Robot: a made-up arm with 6 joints. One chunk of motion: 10 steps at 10 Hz.
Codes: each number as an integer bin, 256 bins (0 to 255) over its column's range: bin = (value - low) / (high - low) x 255, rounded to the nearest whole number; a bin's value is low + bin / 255 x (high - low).
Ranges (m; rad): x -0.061..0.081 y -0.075..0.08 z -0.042..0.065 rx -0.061..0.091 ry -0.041..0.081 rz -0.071..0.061
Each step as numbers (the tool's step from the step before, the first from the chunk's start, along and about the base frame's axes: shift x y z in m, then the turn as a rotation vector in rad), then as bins.
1 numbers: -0.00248 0.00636 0.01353 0.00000 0.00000 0.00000
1 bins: 105 134 132 102 86 137
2 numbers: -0.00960 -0.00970 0.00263 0.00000 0.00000 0.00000
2 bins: 92 107 106 102 86 137
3 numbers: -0.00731 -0.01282 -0.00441 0.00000 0.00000 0.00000
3 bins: 96 102 90 102 86 137
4 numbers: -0.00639 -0.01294 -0.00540 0.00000 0.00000 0.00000
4 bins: 98 102 87 102 86 137
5 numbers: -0.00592 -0.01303 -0.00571 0.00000 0.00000 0.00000
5 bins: 99 102 86 102 86 137
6 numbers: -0.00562 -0.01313 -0.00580 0.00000 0.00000 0.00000
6 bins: 99 102 86 102 86 137
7 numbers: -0.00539 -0.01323 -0.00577 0.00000 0.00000 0.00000
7 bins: 100 102 86 102 86 137
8 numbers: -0.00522 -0.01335 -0.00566 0.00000 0.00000 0.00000
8 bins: 100 101 87 102 86 137
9 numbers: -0.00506 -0.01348 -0.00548 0.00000 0.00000 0.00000
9 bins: 100 101 87 102 86 137
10 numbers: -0.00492 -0.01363 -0.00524 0.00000 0.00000 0.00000
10 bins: 101 101 88 102 86 137
